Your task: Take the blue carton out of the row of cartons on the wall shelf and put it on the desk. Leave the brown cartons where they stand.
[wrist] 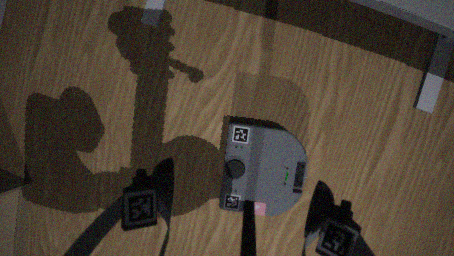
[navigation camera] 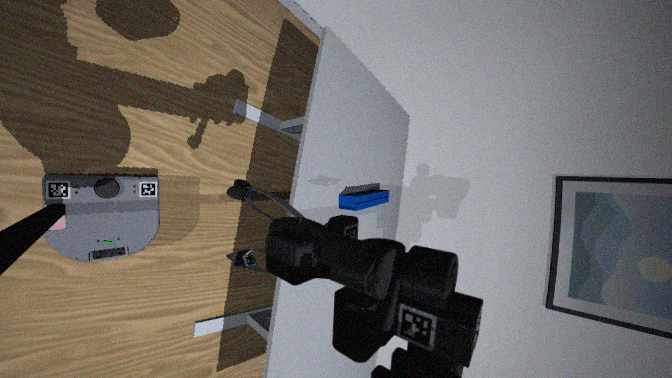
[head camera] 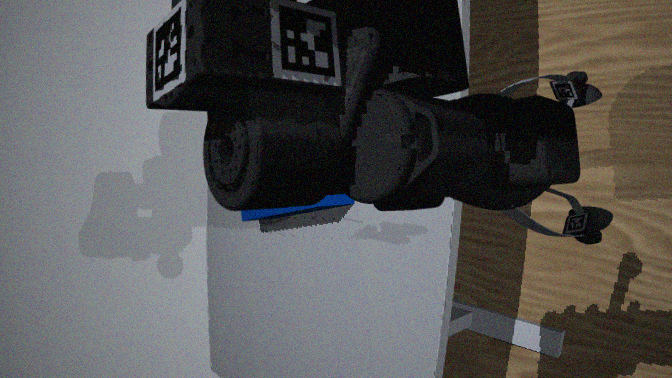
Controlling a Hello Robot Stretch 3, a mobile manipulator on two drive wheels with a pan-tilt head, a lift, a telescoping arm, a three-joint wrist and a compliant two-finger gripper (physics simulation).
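Where they show: gripper, fingertip midpoint: point(navigation camera: 233, 222) point(head camera: 592, 157); robot's base at its link origin: point(navigation camera: 107, 187).
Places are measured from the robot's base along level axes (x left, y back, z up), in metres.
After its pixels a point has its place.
The blue carton point(head camera: 300, 206) @[x -0.684, y -0.002, z 0.800 m] point(navigation camera: 363, 199) @[x -0.681, y 0.008, z 0.801 m] lies on the white desk point(head camera: 325, 300) @[x -0.733, y -0.184, z 0.721 m] point(navigation camera: 350, 100) @[x -0.686, y -0.373, z 0.721 m] point(wrist: 430, 12), near the wall side. In the head camera view the wrist hides most of it. My gripper point(head camera: 591, 156) @[x -0.174, y 0.021, z 0.866 m] point(navigation camera: 239, 224) @[x -0.174, y 0.021, z 0.866 m] point(wrist: 241, 189) @[x -0.174, y 0.021, z 0.866 m] is open and empty. Its fingers stand apart beyond the desk's front edge, over the wooden floor, away from the carton. The carton does not show in the wrist view. The wall shelf and the brown cartons do not show in these views.
My wheeled base point(navigation camera: 130, 215) @[x -0.070, y 0.101, z 0.160 m] point(wrist: 275, 170) stands on the wooden floor in front of the desk. Light desk feet point(head camera: 535, 340) point(navigation camera: 215, 325) point(wrist: 430, 92) stick out past the desk's front edge. A framed picture point(navigation camera: 605, 240) @[x -1.190, y 0.127, z 1.581 m] hangs on the wall behind.
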